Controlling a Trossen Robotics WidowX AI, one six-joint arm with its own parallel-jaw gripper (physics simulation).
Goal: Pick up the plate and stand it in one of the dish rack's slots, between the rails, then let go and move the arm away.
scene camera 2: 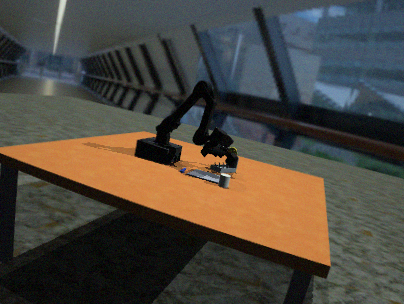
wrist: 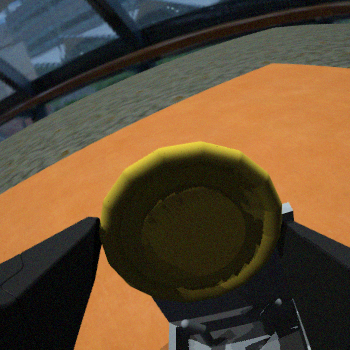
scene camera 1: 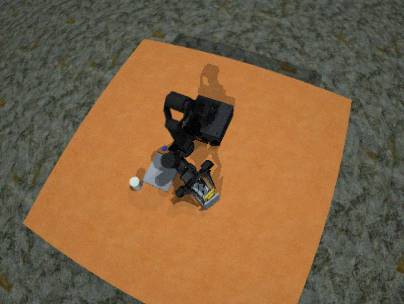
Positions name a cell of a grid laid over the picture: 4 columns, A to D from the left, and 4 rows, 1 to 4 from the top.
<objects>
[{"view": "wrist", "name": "my gripper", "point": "C3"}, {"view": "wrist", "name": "grey dish rack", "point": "D4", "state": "on the table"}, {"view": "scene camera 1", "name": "my gripper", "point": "C3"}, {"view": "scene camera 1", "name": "grey mat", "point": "B3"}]
</objects>
